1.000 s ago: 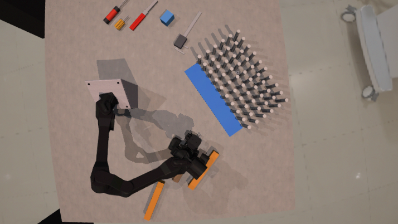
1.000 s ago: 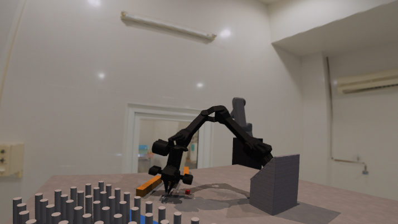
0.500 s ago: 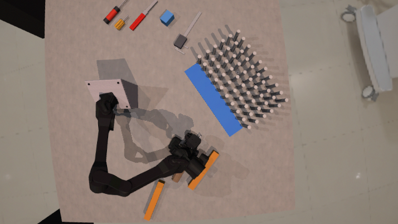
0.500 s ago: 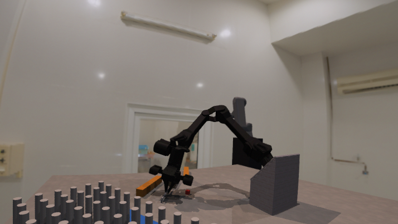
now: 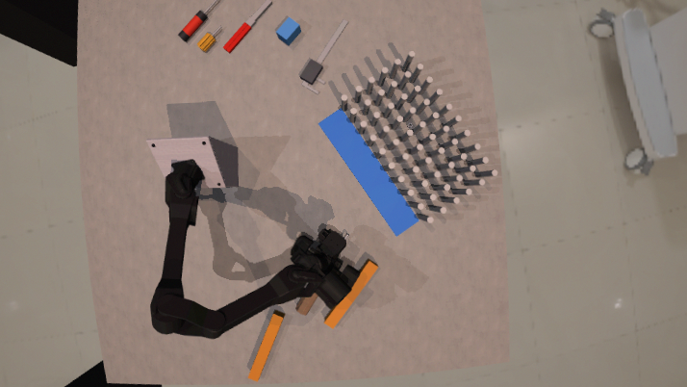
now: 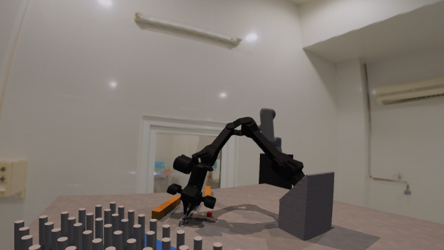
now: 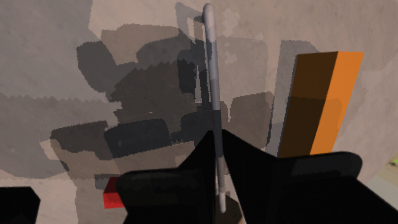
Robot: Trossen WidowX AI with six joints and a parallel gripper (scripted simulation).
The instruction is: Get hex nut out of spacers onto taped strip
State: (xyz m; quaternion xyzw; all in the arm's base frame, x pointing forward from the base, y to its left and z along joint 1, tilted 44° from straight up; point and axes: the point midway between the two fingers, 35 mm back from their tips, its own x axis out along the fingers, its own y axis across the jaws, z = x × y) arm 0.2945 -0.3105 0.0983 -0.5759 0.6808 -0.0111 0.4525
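Now: gripper tip 10 mm past the hook tool, 10 mm to the left of it and 10 mm below it. The rest, counted from my gripper tip: blue taped strip 140 mm ahead, 240 mm to the left; then hex nut 280 mm ahead, 350 mm to the left; then red cube 90 mm behind, 30 mm to the left.
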